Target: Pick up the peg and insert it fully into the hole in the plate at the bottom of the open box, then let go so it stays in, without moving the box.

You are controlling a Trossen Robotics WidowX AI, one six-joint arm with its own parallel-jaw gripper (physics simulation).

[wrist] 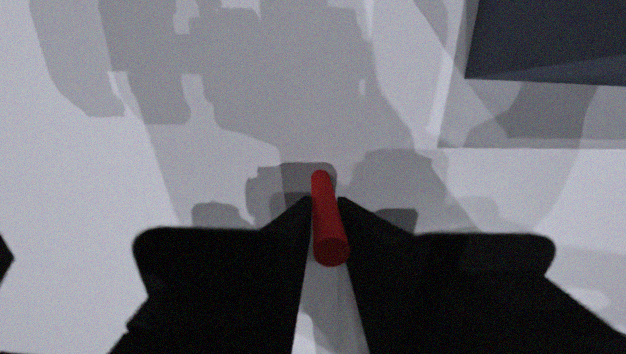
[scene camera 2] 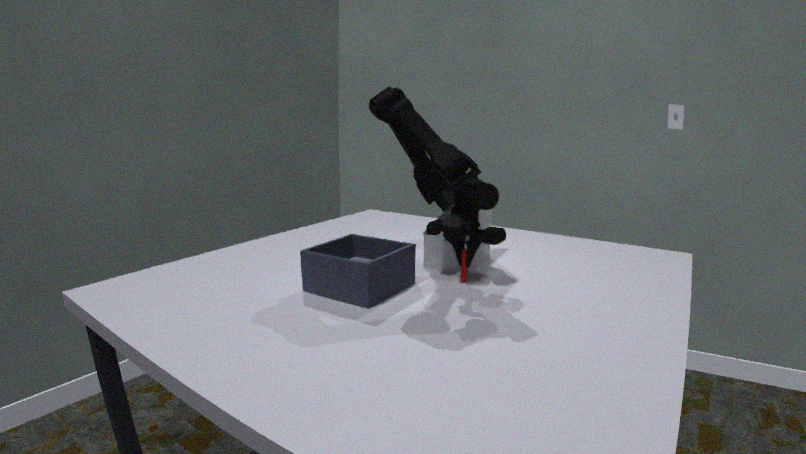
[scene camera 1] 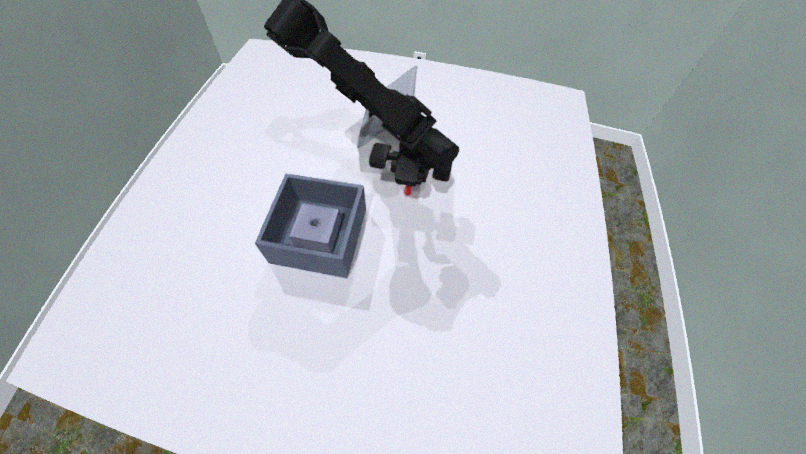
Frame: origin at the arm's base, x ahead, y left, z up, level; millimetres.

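Seen in the pictures: gripper, fingertip midpoint: (wrist: 323,204) (scene camera 2: 464,266).
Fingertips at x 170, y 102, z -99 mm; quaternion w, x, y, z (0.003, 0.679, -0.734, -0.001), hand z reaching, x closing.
Pixels of each thing's top centre, then the offset from my fingertips to it. "spot": a spot on its surface instead. Level surfaces: height alone.
- red peg, top centre: (wrist: 331,252) (scene camera 2: 464,250) (scene camera 1: 409,173) dx +1, dy +0, dz +40 mm
- open dark blue-grey box, top centre: (scene camera 1: 311,213) (scene camera 2: 358,247) dx +159, dy -197, dz +58 mm
- pale square plate, top centre: (scene camera 1: 314,221) dx +159, dy -197, dz +21 mm
- small empty hole, surface spot: (scene camera 1: 315,222) spot: dx +150, dy -200, dz +4 mm
- white table, surface height: dz -40 mm
The red peg (scene camera 1: 407,191) (scene camera 2: 463,274) (wrist: 327,215) stands about upright at the table, right of the box in both scene views. My gripper (scene camera 1: 410,183) (scene camera 2: 464,262) (wrist: 323,204) points down and is shut on the peg, one finger against each side; the peg's top end shows between the fingers in the wrist view. Whether its lower end touches the table is unclear. The open dark blue-grey box (scene camera 1: 355,234) (scene camera 2: 335,277) (wrist: 550,40) sits apart from the gripper. Inside it lies a pale square plate (scene camera 1: 303,230) with a small empty hole (scene camera 1: 315,222) near its middle.
The white table (scene camera 1: 479,366) (scene camera 2: 535,389) carries the box and the arm. The box's raised walls (scene camera 1: 307,250) surround the plate. A pale grey block (scene camera 2: 433,252) stands behind the gripper in scene camera 2. Shadows of the arm fall across the table.
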